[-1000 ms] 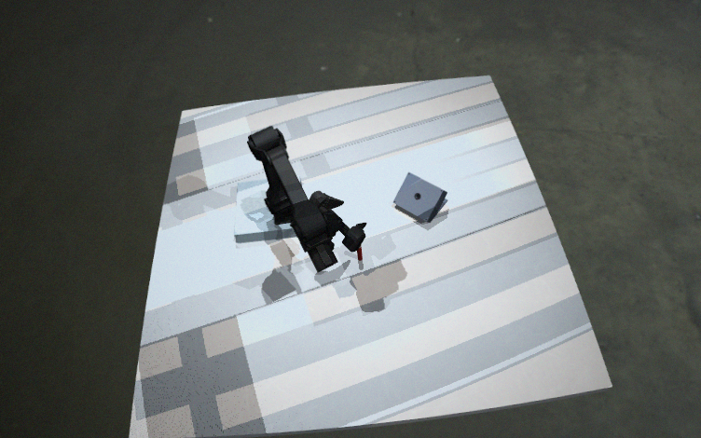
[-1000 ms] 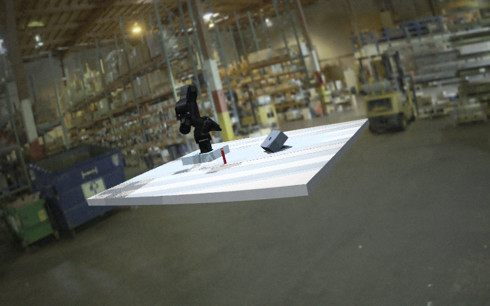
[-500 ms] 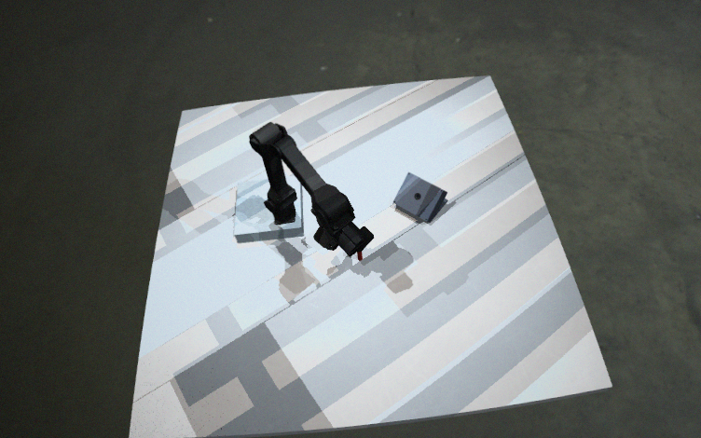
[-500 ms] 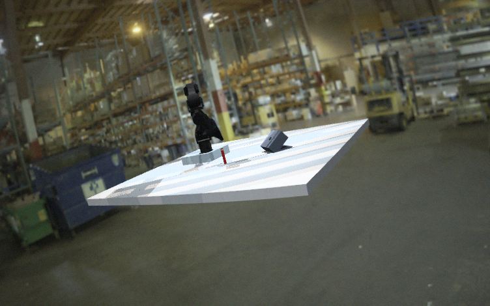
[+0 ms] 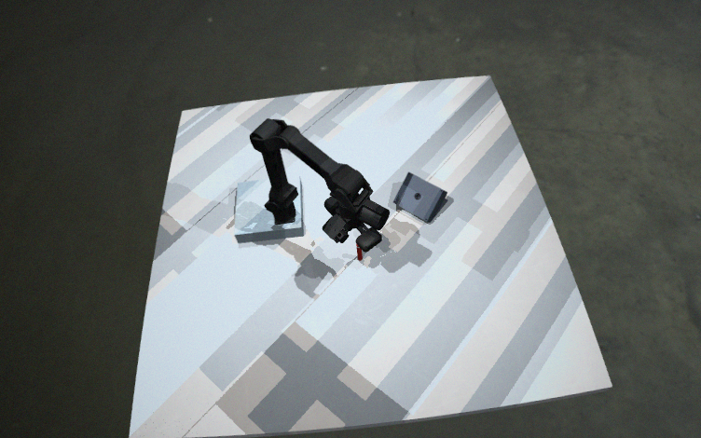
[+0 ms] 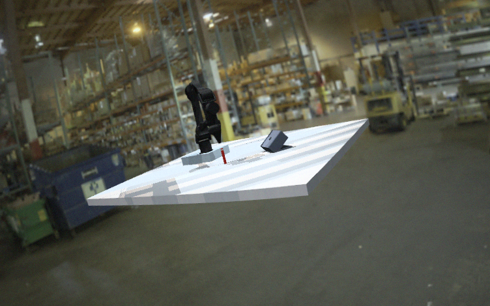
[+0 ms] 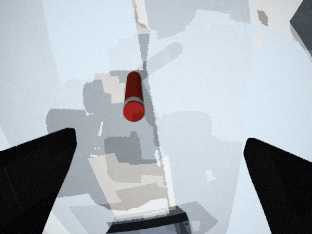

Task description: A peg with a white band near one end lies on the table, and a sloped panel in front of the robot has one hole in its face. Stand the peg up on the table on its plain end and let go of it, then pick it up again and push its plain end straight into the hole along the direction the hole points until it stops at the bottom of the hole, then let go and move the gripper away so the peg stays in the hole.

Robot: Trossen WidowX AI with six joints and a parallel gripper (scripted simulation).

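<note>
Right now my gripper tip is 60 mm above the red peg, 10 mm to the left of it and 10 mm short of it. From my gripper tip the other things lie so: dark sloped panel: 230 mm ahead, 150 mm to the left, 70 mm below.
</note>
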